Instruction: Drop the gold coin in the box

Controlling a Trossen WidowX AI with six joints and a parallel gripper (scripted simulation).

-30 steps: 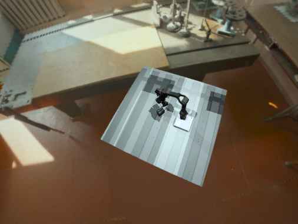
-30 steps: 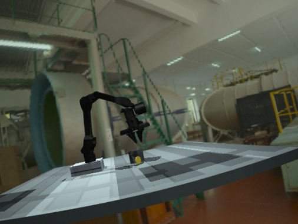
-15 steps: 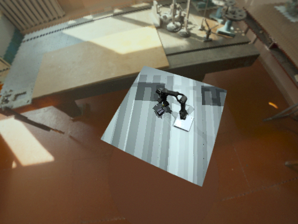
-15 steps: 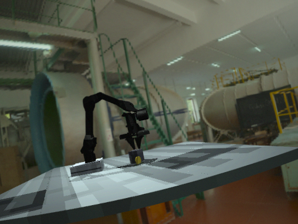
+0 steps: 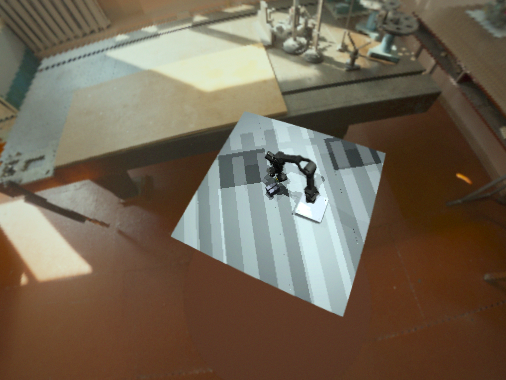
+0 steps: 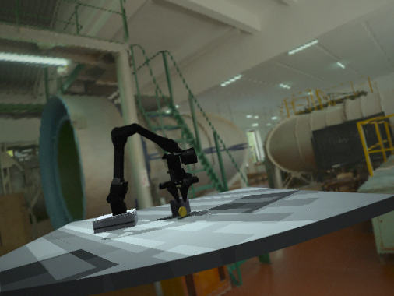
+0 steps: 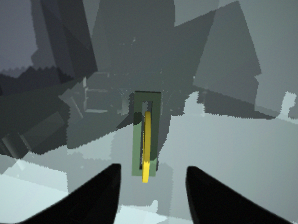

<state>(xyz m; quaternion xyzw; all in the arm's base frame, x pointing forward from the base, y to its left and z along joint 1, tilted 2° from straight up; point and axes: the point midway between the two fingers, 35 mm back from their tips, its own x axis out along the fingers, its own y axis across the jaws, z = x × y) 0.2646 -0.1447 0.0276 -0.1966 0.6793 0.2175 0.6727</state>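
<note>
My gripper tip is 4 cm above the gold coin.
</note>
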